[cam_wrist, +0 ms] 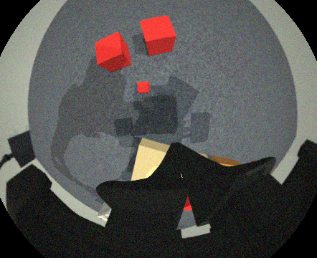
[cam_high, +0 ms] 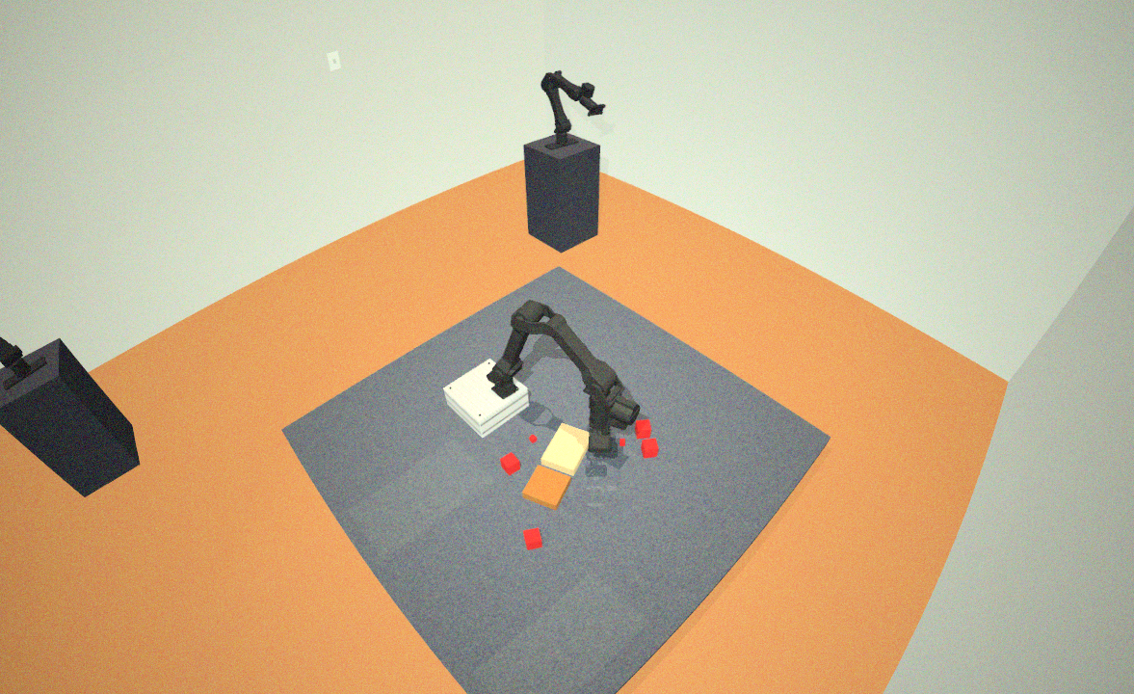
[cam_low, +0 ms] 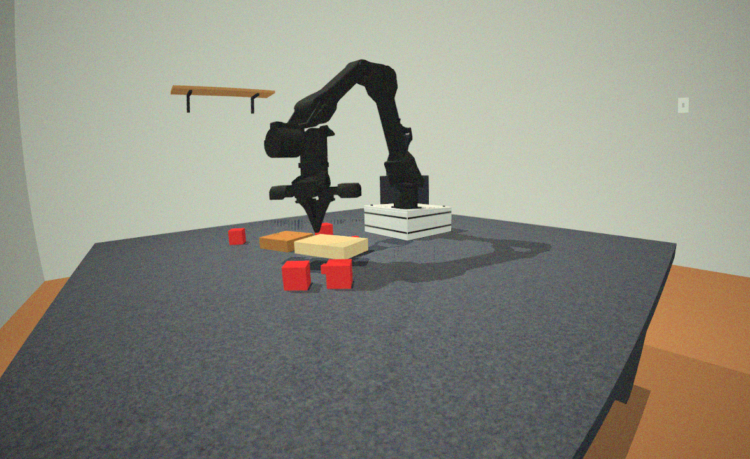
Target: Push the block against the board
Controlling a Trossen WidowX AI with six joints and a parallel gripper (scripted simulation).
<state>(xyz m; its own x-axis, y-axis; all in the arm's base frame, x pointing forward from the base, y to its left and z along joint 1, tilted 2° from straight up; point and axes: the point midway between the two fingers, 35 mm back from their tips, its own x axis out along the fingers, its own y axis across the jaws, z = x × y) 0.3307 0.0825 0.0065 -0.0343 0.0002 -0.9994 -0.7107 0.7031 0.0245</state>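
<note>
The cream board is 7 cm behind my gripper tip, 6 cm to the right of it and 5 cm below it. The rest, counted from my gripper tip: square block (19 cm to the right, 5 cm below, 1 cm behind).
</note>
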